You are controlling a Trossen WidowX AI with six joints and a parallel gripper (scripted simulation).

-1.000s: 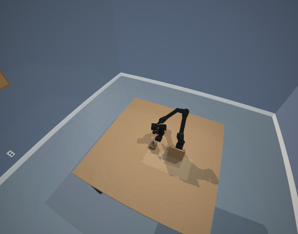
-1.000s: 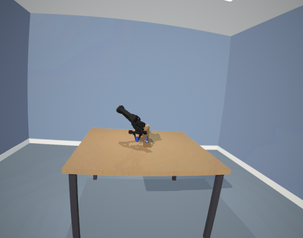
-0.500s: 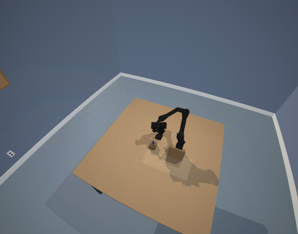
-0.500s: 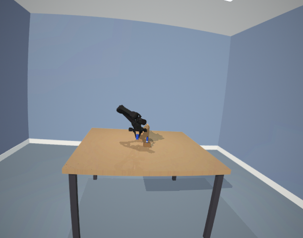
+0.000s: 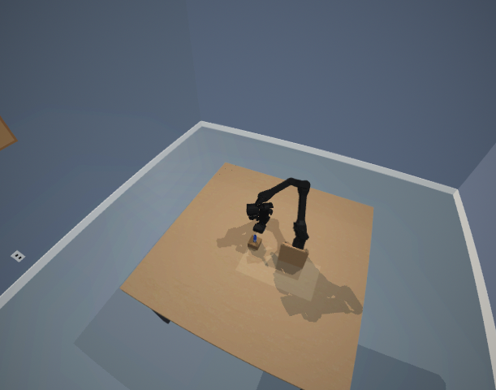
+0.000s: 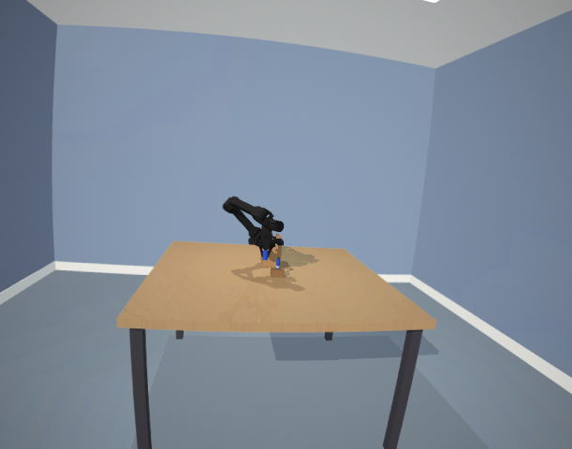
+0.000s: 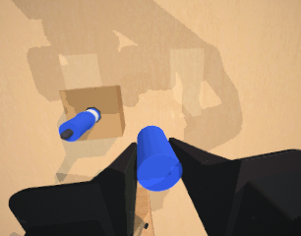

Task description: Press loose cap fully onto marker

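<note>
My gripper tip is 2 cm short of the holder block, 7 cm to the right of it and 8 cm above it. From my gripper tip the other things lie so: blue cap 1 cm above.
</note>
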